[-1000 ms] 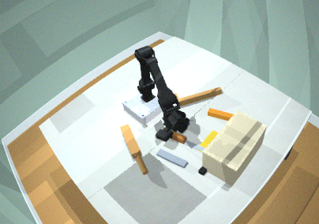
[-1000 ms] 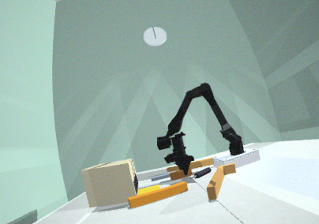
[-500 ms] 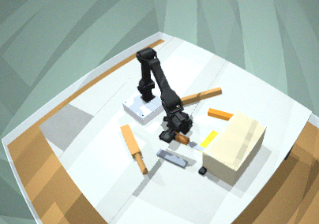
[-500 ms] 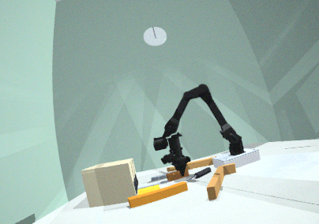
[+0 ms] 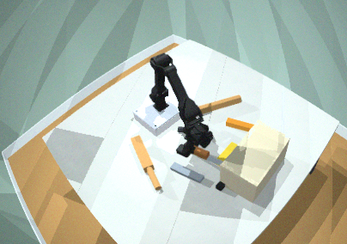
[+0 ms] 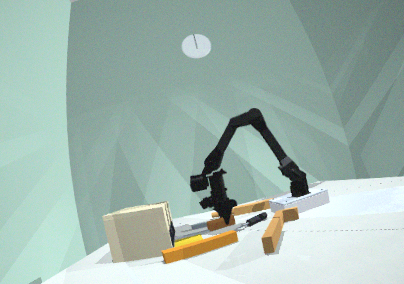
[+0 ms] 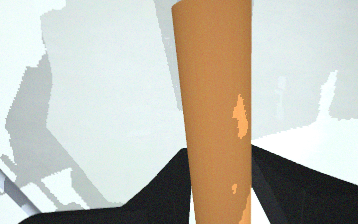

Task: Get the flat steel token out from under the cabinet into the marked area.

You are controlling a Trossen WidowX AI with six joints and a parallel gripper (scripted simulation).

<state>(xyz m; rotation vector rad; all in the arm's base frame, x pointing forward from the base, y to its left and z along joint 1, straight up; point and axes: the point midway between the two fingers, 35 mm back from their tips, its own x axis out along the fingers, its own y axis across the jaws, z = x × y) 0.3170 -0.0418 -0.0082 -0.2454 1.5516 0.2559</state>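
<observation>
Right now my gripper tip is 10 cm to the left of the grey flat bar and 7 cm short of it. Round my gripper tip: orange paddle: 22 cm to the right, 7 cm behind, 1 cm above; then orange bar: 28 cm to the left, 8 cm ahead, 1 cm above.
</observation>
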